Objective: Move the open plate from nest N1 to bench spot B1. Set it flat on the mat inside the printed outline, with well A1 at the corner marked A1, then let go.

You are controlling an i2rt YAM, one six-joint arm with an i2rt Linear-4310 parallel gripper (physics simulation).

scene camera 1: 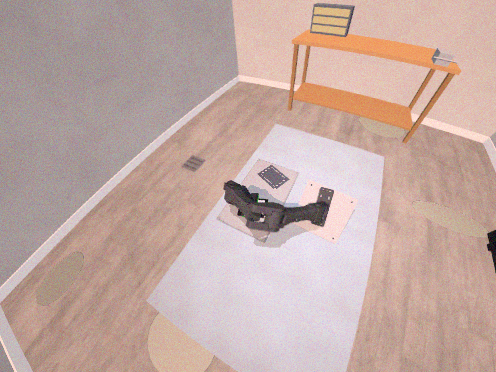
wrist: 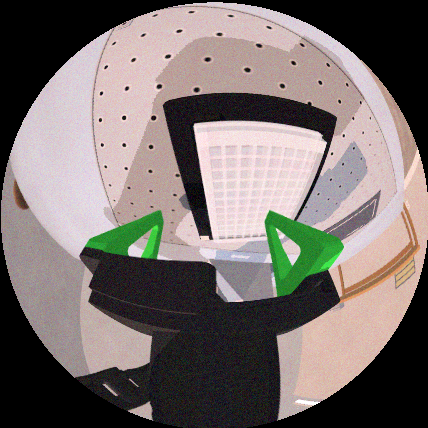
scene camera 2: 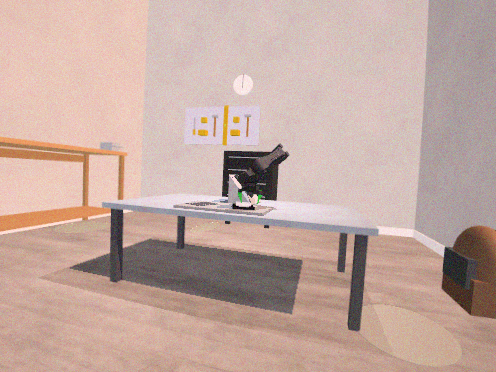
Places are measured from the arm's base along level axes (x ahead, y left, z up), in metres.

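Pixels of known places: gripper, fingertip midpoint: (wrist: 213,215) (scene camera 2: 249,203); arm's base, link origin: (scene camera 1: 322,207).
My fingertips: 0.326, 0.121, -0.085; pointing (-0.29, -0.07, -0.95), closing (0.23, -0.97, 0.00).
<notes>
For each thing: its top centre in the pictures, then the offset to it from my fingertips, as dx, dy, dz. "*": a spot on its surface instead. Level surfaces: height alone.
- white open plate, top centre: (wrist: 258,205) (scene camera 2: 243,203) +0.025, -0.031, +0.003
- nest N1, top centre: (wrist: 257,197) (scene camera 2: 243,204) +0.026, -0.032, -0.005
- perforated board, surface spot: (wrist: 112,132) * +0.060, +0.096, -0.023
- dark mat, surface height: dz -0.021
- light table, surface height: dz -0.036
The white open plate (wrist: 260,185) (scene camera 2: 244,204) sits in the black frame of nest N1 (wrist: 240,104) on a perforated board (wrist: 112,132) (scene camera 1: 229,220). In scene camera 1 the arm covers most of it. My gripper (wrist: 213,215) (scene camera 2: 250,198) (scene camera 1: 251,208) is open, its two green fingers wide apart. It is above the near end of the plate, with nothing held between the fingers. Bench spot B1 is a dark mat (scene camera 1: 273,176) (wrist: 350,220) with a printed pale outline, on the same board beside the nest. Its corner marks are too small to read.
The arm's base stands on a pale plate (scene camera 1: 340,215) with a dark mount (scene camera 1: 326,195). All stand on a light table (scene camera 1: 300,280) (scene camera 2: 325,215). A grey upright panel (scene camera 2: 233,189) shows beside the gripper. An orange shelf table (scene camera 1: 375,47) stands by the wall.
</notes>
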